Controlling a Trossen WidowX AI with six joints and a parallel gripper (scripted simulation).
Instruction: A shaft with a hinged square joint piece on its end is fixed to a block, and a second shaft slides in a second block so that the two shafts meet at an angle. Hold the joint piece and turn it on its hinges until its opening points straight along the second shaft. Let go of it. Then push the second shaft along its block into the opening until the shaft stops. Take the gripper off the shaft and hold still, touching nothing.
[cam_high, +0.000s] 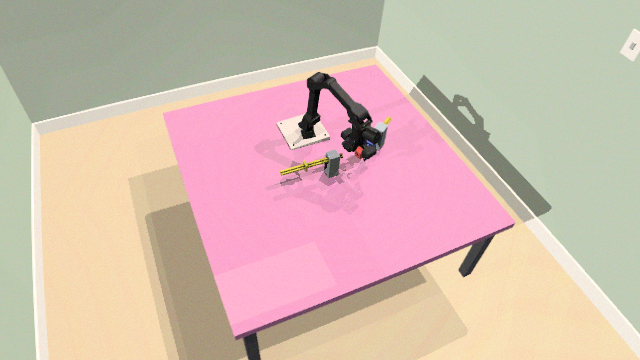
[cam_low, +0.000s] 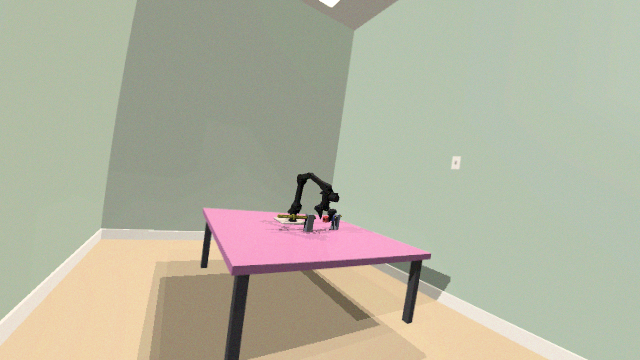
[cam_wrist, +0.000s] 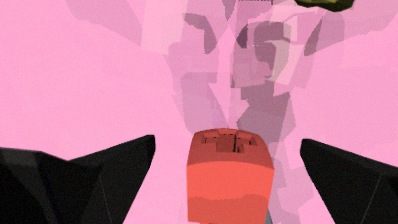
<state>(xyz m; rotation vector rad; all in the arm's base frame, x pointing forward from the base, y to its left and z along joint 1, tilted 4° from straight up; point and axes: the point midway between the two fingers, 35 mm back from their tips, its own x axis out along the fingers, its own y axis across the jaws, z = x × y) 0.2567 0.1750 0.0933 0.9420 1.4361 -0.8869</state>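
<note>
Now: the red square joint piece 1 cm behind my gripper tip, 2 cm to the left of it and 1 cm above it.
</note>
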